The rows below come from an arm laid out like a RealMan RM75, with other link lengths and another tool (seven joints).
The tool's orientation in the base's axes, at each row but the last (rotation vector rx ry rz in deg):
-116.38, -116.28, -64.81
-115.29, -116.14, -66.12
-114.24, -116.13, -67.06
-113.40, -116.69, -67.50
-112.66, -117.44, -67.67
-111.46, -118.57, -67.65
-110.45, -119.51, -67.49
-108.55, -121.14, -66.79
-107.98, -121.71, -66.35
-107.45, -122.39, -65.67
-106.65, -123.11, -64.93
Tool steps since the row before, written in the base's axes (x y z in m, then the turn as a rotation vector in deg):
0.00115, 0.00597, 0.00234, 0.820, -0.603, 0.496
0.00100, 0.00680, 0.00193, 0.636, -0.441, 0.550
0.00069, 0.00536, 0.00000, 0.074, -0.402, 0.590
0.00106, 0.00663, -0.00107, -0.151, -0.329, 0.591
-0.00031, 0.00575, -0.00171, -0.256, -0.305, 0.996
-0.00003, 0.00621, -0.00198, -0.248, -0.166, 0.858
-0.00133, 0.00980, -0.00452, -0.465, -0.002, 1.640
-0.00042, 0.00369, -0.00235, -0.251, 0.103, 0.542
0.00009, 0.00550, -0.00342, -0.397, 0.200, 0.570
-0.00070, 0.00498, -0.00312, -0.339, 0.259, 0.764
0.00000, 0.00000, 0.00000, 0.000, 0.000, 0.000
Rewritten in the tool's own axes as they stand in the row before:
0.00610, 0.00126, 0.00190, -0.361, 1.028, -0.309
0.00656, 0.00085, 0.00268, -0.170, 0.868, -0.344
0.00433, -0.00009, 0.00323, -0.028, 0.387, -0.604
0.00472, -0.00037, 0.00488, 0.071, 0.182, -0.665
0.00389, -0.00171, 0.00424, 0.326, 0.277, -0.984
0.00408, -0.00155, 0.00484, 0.366, 0.206, -0.805
0.00599, -0.00409, 0.00810, 0.958, 0.376, -1.359
0.00191, -0.00167, 0.00358, 0.425, 0.034, -0.431
0.00274, -0.00176, 0.00560, 0.555, -0.085, -0.456
0.00268, -0.00223, 0.00478, 0.688, 0.056, -0.538
0.00000, 0.00000, 0.00000, 0.000, 0.000, 0.000

